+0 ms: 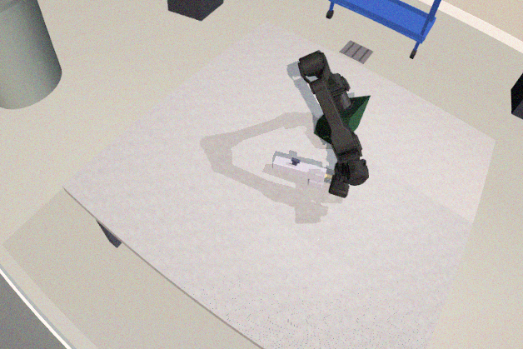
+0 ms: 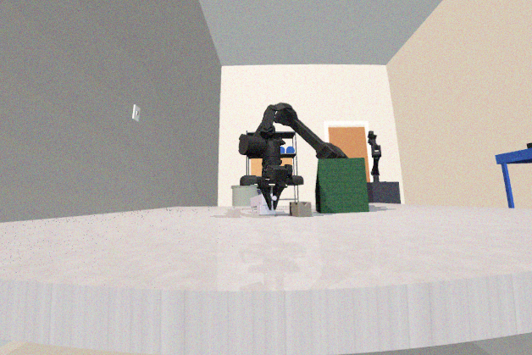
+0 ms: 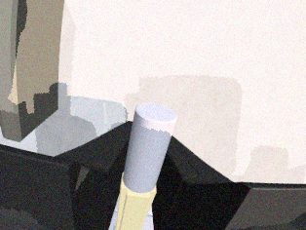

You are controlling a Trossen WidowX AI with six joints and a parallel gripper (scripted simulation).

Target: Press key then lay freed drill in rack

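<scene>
Now: the rack 80 mm behind my gripper tip and 20 mm to the left of it. From my gripper tip the other things lie so: drill 40 mm to the right, 30 mm above, 10 mm ahead; then housing 140 mm to the right, 20 mm ahead, 20 mm above; then key 160 mm to the right, 30 mm above, 20 mm ahead.
</scene>
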